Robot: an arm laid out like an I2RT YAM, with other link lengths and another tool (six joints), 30 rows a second.
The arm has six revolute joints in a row. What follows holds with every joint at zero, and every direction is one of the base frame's. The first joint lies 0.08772 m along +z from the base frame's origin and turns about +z. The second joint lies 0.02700 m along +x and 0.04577 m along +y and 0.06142 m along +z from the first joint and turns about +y. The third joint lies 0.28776 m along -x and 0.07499 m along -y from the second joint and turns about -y. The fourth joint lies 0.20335 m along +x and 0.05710 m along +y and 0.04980 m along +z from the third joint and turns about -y. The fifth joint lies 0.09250 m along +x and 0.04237 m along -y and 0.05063 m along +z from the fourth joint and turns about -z. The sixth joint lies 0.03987 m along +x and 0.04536 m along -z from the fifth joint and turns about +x. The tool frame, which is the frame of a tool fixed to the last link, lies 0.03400 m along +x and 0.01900 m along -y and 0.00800 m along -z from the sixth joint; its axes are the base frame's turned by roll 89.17, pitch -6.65 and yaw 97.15 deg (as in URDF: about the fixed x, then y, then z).
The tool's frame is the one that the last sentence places.
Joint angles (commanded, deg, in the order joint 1, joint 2, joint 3, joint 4, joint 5, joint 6), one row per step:
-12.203, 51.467, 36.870, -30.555, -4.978, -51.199
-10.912, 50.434, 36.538, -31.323, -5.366, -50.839
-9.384, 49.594, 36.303, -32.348, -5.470, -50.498
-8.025, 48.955, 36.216, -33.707, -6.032, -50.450
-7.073, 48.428, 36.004, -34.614, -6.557, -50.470
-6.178, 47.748, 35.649, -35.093, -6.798, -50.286
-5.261, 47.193, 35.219, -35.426, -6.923, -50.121
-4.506, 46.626, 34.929, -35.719, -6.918, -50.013
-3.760, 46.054, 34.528, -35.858, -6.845, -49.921
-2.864, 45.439, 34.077, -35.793, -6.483, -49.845
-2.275, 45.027, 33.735, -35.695, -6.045, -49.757
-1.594, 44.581, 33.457, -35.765, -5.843, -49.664
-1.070, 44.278, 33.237, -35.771, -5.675, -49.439
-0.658, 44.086, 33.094, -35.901, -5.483, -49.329
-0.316, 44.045, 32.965, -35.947, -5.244, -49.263
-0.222, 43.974, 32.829, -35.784, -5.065, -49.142
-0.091, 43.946, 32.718, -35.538, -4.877, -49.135
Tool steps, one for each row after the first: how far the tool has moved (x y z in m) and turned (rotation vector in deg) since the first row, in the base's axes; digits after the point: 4 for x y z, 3 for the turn. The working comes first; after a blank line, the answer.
Tool pose at each row, in the base's axes (x y z in m, rotation vector in deg; the steps are taken from these numbers as rounded here):
0.1763, -0.0649, 0.2629, 63.982, 127.182, 26.441
0.1737, -0.0597, 0.2619, 62.860, 128.027, 27.619
0.1712, -0.0543, 0.2604, 61.782, 129.238, 28.466
0.1686, -0.0489, 0.2584, 60.549, 130.965, 29.510
0.1664, -0.0450, 0.2565, 59.567, 132.262, 30.350
0.1642, -0.0418, 0.2550, 58.763, 132.956, 31.044
0.1624, -0.0388, 0.2531, 57.990, 133.680, 31.581
0.1608, -0.0365, 0.2521, 57.283, 134.117, 31.920
0.1591, -0.0344, 0.2508, 56.571, 134.488, 32.179
0.1578, -0.0323, 0.2497, 55.698, 134.686, 32.207
0.1569, -0.0312, 0.2489, 55.251, 134.712, 32.019
0.1558, -0.0296, 0.2482, 54.634, 134.930, 32.127
0.1550, -0.0284, 0.2475, 54.343, 135.027, 32.278
0.1543, -0.0276, 0.2468, 54.134, 135.234, 32.245
0.1541, -0.0270, 0.2461, 53.998, 135.446, 32.089
0.1540, -0.0270, 0.2458, 54.065, 135.303, 32.014
0.1543, -0.0269, 0.2458, 53.930, 135.167, 31.905

-0.0026, 0.0052, -0.0010, 0.538, -0.008, 1.310
-0.0051, 0.0106, -0.0025, 0.929, 0.384, 2.667
-0.0077, 0.0160, -0.0045, 1.496, 1.121, 4.378
-0.0099, 0.0199, -0.0064, 1.947, 1.658, 5.702
-0.0121, 0.0231, -0.0079, 2.259, 1.797, 6.629
-0.0139, 0.0261, -0.0098, 2.482, 2.008, 7.510
-0.0155, 0.0284, -0.0108, 2.543, 2.041, 8.183
-0.0172, 0.0305, -0.0121, 2.537, 2.033, 8.812
-0.0185, 0.0326, -0.0132, 2.285, 1.857, 9.408
-0.0194, 0.0337, -0.0140, 2.002, 1.737, 9.632
-0.0205, 0.0353, -0.0147, 1.900, 1.668, 10.108
-0.0213, 0.0365, -0.0154, 1.921, 1.615, 10.355
-0.0220, 0.0373, -0.0161, 1.863, 1.717, 10.553
-0.0222, 0.0379, -0.0168, 1.746, 1.871, 10.680
-0.0223, 0.0379, -0.0171, 1.691, 1.787, 10.565
-0.0220, 0.0380, -0.0171, 1.543, 1.638, 10.562

